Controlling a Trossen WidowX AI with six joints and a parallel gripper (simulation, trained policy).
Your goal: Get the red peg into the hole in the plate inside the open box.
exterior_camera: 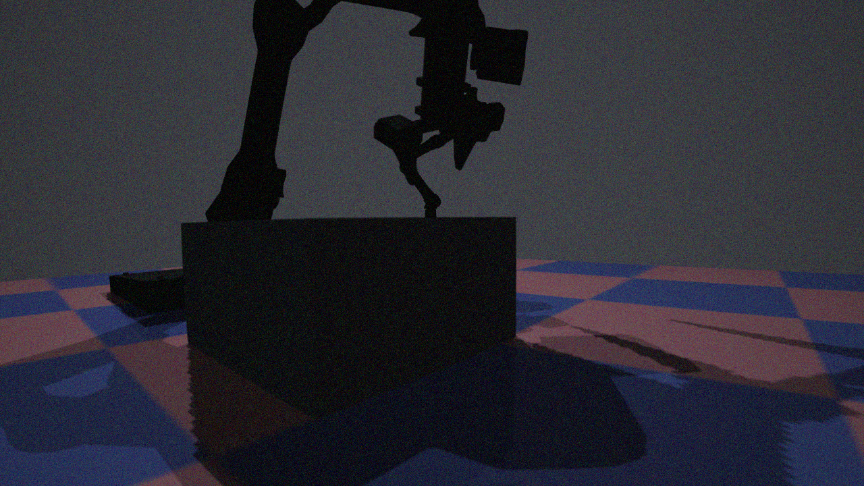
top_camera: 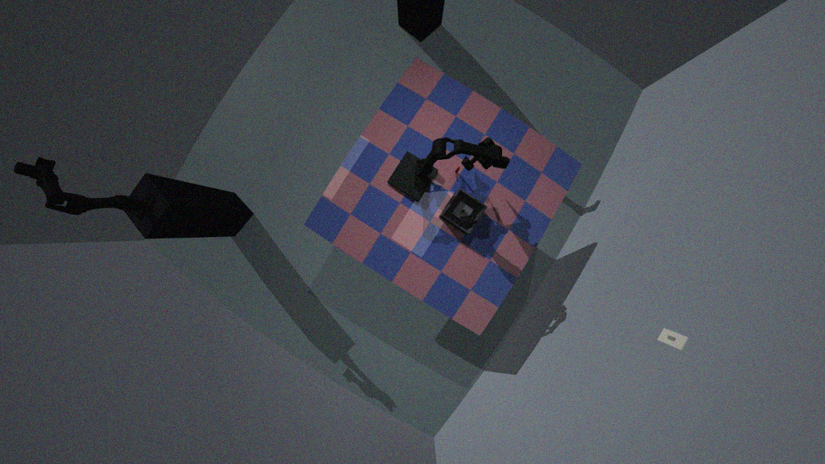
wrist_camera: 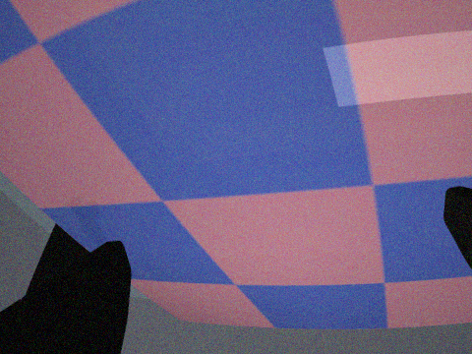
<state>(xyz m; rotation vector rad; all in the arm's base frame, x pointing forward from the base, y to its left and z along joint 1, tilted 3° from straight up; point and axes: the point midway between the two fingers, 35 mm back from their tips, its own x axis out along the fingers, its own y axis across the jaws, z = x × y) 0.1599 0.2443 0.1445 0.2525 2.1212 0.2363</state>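
My gripper tip is now 12 cm above the red peg, 9 cm to the left of it and 1 cm short of it. From my gripper tip the other things lie so: grey plate: 26 cm to the right, 20 cm ahead, 12 cm below; dark box: 26 cm to the right, 20 cm ahead, 14 cm below.
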